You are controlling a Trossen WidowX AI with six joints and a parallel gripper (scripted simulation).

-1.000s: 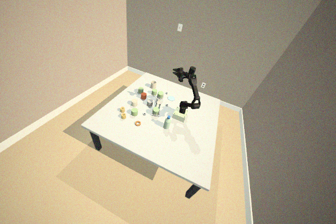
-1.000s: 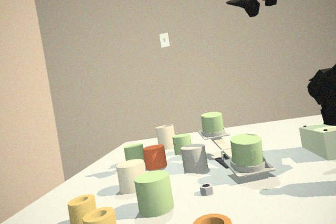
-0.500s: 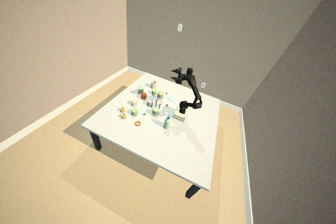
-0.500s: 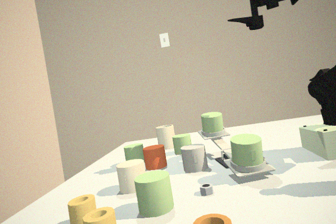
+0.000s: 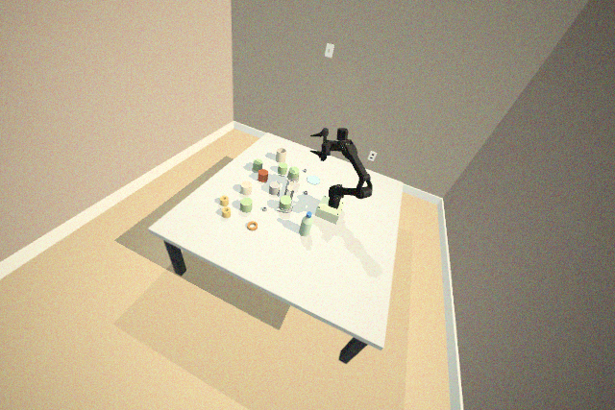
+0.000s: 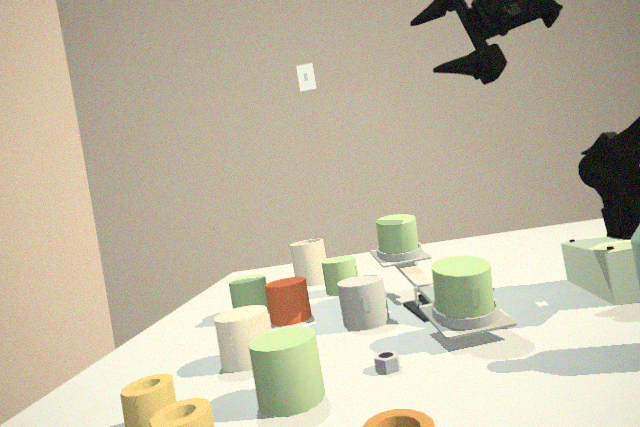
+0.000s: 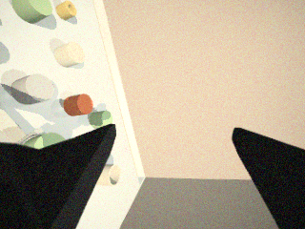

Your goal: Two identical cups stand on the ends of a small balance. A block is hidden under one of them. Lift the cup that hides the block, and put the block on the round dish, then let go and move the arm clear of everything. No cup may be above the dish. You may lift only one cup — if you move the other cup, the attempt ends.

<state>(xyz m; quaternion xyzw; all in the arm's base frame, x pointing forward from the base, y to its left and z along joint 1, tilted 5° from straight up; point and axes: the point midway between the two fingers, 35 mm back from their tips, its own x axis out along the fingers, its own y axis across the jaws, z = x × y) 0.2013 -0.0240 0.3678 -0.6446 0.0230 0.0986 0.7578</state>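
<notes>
My gripper tip is now 2 cm short of the small grey-blue block, 18 cm to the right of it and 38 cm above it. The rest, counted from my gripper tip: balance (6 cm ahead, 6 cm to the left, 38 cm below); then pale blue round dish (3 cm behind, 20 cm to the right, 41 cm below); then grey cylinder (15 cm ahead, 10 cm to the left, 38 cm below).
</notes>
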